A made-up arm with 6 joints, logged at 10 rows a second.
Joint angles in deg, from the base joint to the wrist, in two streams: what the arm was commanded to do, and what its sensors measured. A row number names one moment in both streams.
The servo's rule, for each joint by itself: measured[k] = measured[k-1] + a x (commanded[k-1-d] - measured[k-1]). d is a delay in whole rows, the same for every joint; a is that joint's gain. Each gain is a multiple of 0.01, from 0.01 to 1. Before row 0 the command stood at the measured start. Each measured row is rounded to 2 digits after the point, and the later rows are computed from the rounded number. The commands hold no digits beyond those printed.
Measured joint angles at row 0: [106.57 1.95 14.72 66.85 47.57 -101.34]
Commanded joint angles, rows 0 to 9: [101.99 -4.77 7.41 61.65 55.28 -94.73]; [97.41 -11.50 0.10 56.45 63.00 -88.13]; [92.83 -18.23 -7.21 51.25 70.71 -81.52]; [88.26 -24.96 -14.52 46.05 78.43 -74.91]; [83.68 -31.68 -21.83 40.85 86.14 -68.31]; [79.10 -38.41 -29.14 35.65 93.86 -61.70]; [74.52 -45.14 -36.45 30.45 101.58 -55.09]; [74.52 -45.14 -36.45 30.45 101.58 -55.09]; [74.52 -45.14 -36.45 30.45 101.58 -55.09]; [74.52 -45.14 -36.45 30.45 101.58 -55.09]
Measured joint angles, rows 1 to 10: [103.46 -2.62 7.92 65.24 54.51 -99.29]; [99.35 -8.66 0.65 62.52 62.15 -95.83]; [94.92 -15.17 -6.66 59.03 69.85 -91.39]; [90.39 -21.83 -13.97 55.01 77.57 -86.28]; [85.83 -28.53 -21.28 50.62 85.28 -80.71]; [81.25 -35.25 -28.59 45.98 93.00 -74.82]; [76.67 -41.98 -35.90 41.17 100.72 -68.70]; [75.21 -44.13 -36.41 37.85 101.49 -64.48]; [74.74 -44.82 -36.45 35.56 101.57 -61.57]; [74.59 -45.04 -36.45 33.98 101.58 -59.56]
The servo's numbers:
d 0
a 0.68 0.68 0.93 0.31 0.90 0.31

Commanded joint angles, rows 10 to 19: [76.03 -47.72 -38.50 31.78 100.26 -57.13]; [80.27 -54.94 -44.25 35.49 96.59 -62.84]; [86.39 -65.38 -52.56 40.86 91.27 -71.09]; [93.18 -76.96 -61.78 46.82 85.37 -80.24]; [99.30 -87.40 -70.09 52.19 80.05 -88.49]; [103.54 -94.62 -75.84 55.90 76.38 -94.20]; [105.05 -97.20 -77.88 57.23 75.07 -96.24]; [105.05 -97.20 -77.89 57.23 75.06 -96.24]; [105.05 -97.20 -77.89 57.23 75.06 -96.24]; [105.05 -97.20 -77.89 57.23 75.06 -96.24]
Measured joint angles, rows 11 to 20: [75.57 -46.86 -38.36 33.30 100.39 -58.81]; [78.77 -52.35 -43.84 33.98 96.97 -60.06]; [83.95 -61.21 -51.95 36.11 91.84 -63.48]; [90.23 -71.92 -61.09 39.43 86.02 -68.68]; [96.40 -82.45 -69.46 43.39 80.65 -74.82]; [101.26 -90.73 -75.39 47.27 76.81 -80.83]; [103.84 -95.13 -77.71 50.36 75.24 -85.61]; [104.66 -96.54 -77.88 52.49 75.08 -88.91]; [104.93 -96.99 -77.89 53.96 75.06 -91.18]; [105.01 -97.13 -77.89 54.97 75.06 -92.75]
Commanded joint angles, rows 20 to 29: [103.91 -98.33 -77.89 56.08 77.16 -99.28]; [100.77 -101.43 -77.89 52.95 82.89 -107.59]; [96.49 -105.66 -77.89 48.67 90.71 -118.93]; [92.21 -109.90 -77.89 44.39 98.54 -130.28]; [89.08 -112.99 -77.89 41.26 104.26 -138.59]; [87.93 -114.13 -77.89 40.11 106.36 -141.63]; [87.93 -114.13 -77.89 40.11 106.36 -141.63]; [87.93 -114.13 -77.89 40.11 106.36 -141.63]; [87.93 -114.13 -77.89 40.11 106.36 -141.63]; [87.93 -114.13 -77.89 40.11 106.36 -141.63]
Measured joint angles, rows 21 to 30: [104.26 -97.95 -77.89 55.31 76.95 -94.77]; [101.89 -100.32 -77.89 54.58 82.30 -98.74]; [98.22 -103.95 -77.89 52.75 89.87 -105.00]; [94.13 -108.00 -77.89 50.16 97.67 -112.84]; [90.70 -111.39 -77.89 47.40 103.60 -120.82]; [88.82 -113.25 -77.89 45.14 106.08 -127.27]; [88.21 -113.85 -77.89 43.58 106.33 -131.72]; [88.02 -114.04 -77.89 42.50 106.36 -134.79]; [87.96 -114.10 -77.89 41.76 106.36 -136.91]; [87.94 -114.12 -77.89 41.25 106.36 -138.37]
